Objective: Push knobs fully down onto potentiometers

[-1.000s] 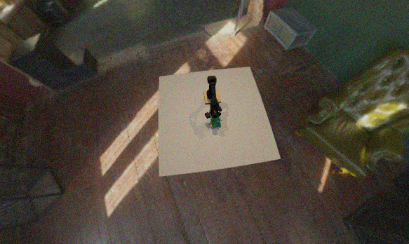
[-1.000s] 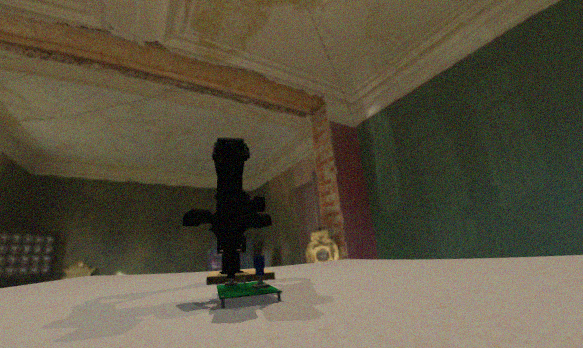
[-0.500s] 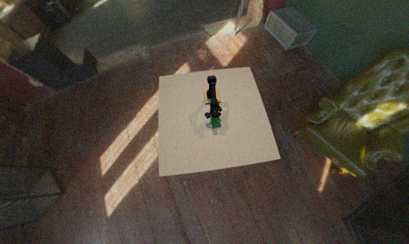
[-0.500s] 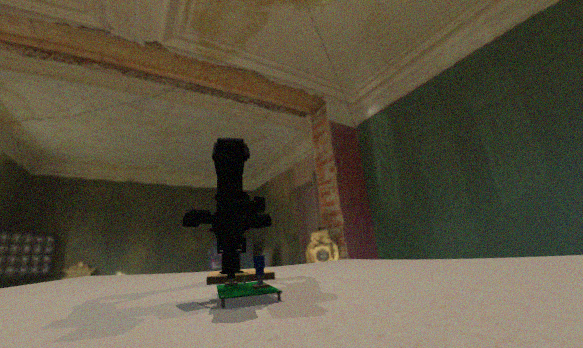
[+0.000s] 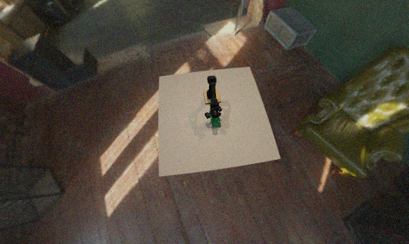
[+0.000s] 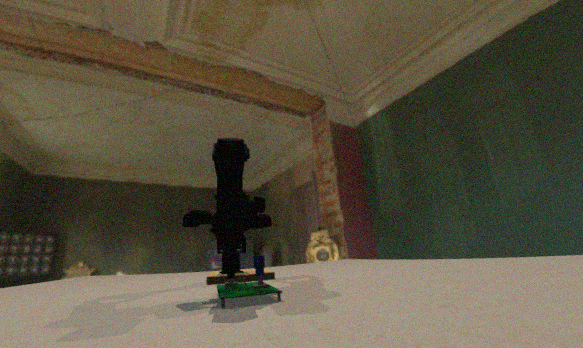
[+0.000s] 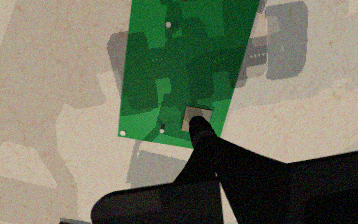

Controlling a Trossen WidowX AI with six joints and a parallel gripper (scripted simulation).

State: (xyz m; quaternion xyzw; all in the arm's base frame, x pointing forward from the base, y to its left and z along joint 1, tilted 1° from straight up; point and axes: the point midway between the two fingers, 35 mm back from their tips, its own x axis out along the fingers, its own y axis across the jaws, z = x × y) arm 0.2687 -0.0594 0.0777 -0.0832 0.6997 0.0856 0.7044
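The black knob lies 20 mm below my gripper tip. Round my gripper tip: blue knob: 110 mm ahead, 30 mm to the left; potentiometer: 110 mm ahead, 30 mm to the left, 20 mm below.
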